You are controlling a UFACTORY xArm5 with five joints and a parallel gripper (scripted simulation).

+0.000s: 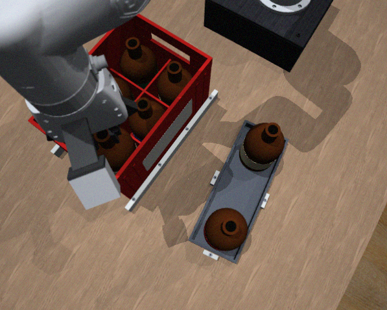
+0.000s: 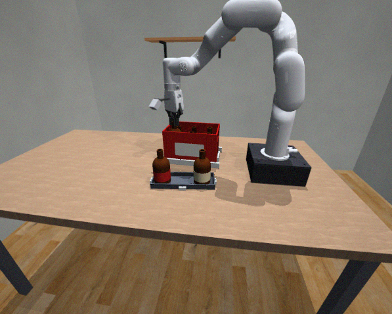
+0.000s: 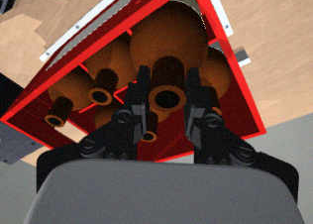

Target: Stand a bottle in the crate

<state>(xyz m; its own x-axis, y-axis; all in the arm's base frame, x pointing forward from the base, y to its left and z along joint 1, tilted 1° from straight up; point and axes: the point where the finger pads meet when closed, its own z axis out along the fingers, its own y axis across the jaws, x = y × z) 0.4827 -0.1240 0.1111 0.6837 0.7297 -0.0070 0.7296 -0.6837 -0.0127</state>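
The red crate lies 9 cm behind my hand, 3 cm to the right of it and 13 cm below it. The rest, counted from my hand: grey tray (7 cm behind, 23 cm to the left, 20 cm below).
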